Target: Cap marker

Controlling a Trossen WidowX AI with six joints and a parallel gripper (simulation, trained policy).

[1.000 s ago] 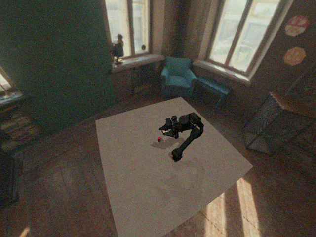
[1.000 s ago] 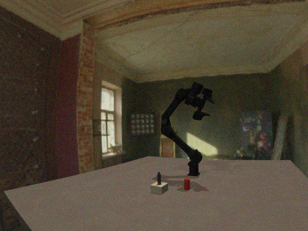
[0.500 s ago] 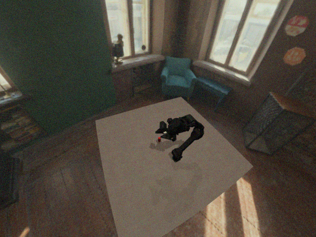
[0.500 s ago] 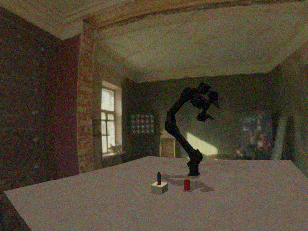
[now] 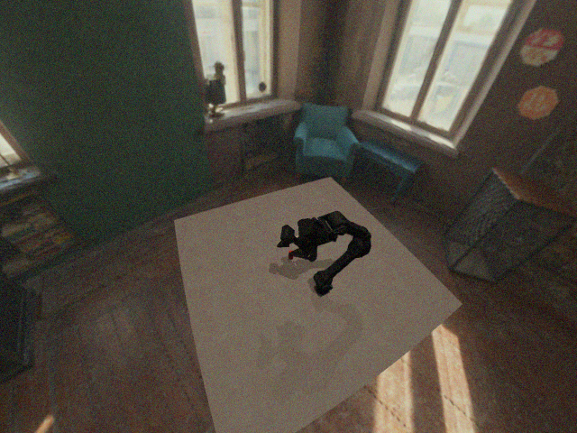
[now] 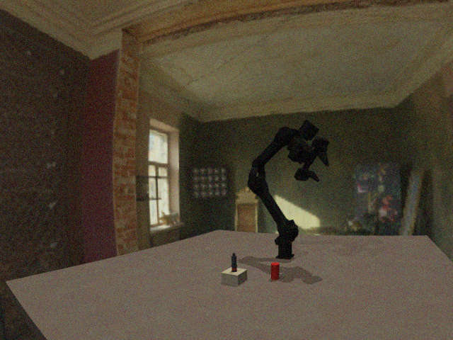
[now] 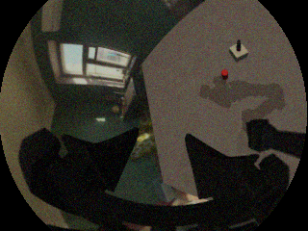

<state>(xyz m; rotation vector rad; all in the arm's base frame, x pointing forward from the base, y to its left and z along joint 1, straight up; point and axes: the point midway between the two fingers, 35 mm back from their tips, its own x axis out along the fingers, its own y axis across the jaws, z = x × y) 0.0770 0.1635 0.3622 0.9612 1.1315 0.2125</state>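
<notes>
My gripper tip is 310 mm above the red cap, 150 mm short of it and 130 mm to the left of it. From my gripper tip the other things lie so: holder block: 320 mm below, 240 mm to the right, 230 mm ahead.
</notes>
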